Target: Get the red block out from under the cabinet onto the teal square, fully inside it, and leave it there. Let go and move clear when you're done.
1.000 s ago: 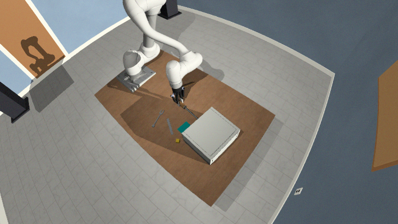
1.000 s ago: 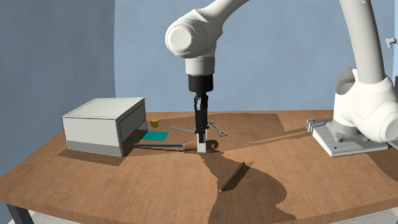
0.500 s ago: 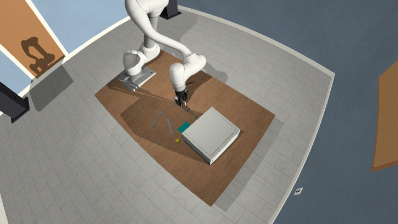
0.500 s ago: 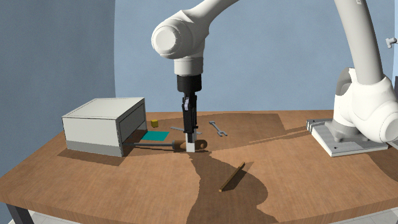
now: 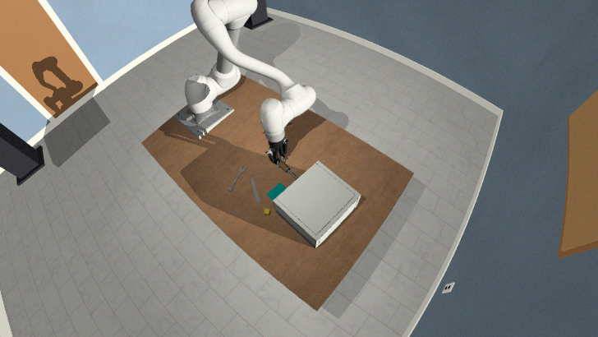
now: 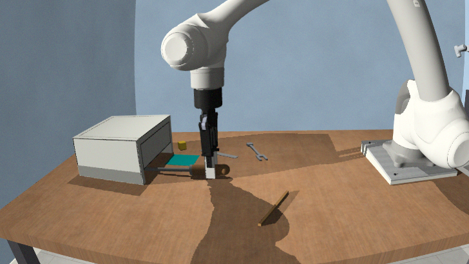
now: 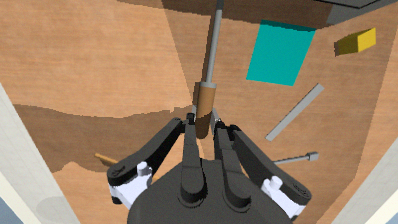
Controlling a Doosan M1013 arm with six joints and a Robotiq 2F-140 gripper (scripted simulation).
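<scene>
My gripper is now 13 cm short of the teal square, 12 cm to the left of it and 4 cm above it. The rest, counted from my hand: grey wrench 10 cm behind, 22 cm to the right, 3 cm below; then flat grey bar 2 cm ahead, 19 cm to the right, 4 cm below; then rod tool 12 cm ahead, 4 cm to the right, 2 cm below.
</scene>
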